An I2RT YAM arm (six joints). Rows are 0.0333 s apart.
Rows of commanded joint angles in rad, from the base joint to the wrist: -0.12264, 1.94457, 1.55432, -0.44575, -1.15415, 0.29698; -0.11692, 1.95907, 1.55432, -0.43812, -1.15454, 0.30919; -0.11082, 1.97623, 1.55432, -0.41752, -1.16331, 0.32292; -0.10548, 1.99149, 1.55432, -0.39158, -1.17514, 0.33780; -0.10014, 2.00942, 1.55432, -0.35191, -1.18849, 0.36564; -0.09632, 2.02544, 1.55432, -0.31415, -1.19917, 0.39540; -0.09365, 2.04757, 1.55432, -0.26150, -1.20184, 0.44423; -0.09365, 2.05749, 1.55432, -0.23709, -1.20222, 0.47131; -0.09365, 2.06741, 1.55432, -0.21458, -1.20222, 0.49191; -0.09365, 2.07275, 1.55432, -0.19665, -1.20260, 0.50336; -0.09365, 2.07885, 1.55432, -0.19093, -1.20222, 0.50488; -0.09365, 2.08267, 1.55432, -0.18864, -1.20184, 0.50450; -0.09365, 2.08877, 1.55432, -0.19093, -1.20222, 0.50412; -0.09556, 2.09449, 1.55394, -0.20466, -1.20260, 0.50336; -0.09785, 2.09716, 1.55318, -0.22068, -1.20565, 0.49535
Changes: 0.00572, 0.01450, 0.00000, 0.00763, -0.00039, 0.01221; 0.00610, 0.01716, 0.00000, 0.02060, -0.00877, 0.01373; 0.00534, 0.01526, 0.00000, 0.02594, -0.01183, 0.01488; 0.00534, 0.01793, 0.00000, 0.03967, -0.01335, 0.02784; 0.00382, 0.01602, 0.00000, 0.03776, -0.01068, 0.02976; 0.00267, 0.02213, 0.00000, 0.05265, -0.00267, 0.04883; 0.00000, 0.00992, 0.00000, 0.02441, -0.00038, 0.02708; 0.00000, 0.00992, 0.00000, 0.02251, 0.00000, 0.02060; 0.00000, 0.00534, 0.00000, 0.01793, -0.00038, 0.01145; 0.00000, 0.00610, 0.00000, 0.00572, 0.00038, 0.00152; 0.00000, 0.00382, 0.00000, 0.00229, 0.00038, -0.00038; 0.00000, 0.00610, 0.00000, -0.00229, -0.00038, -0.00038; -0.00191, 0.00572, -0.00038, -0.01373, -0.00038, -0.00076; -0.00229, 0.00267, -0.00076, -0.01602, -0.00305, -0.00801
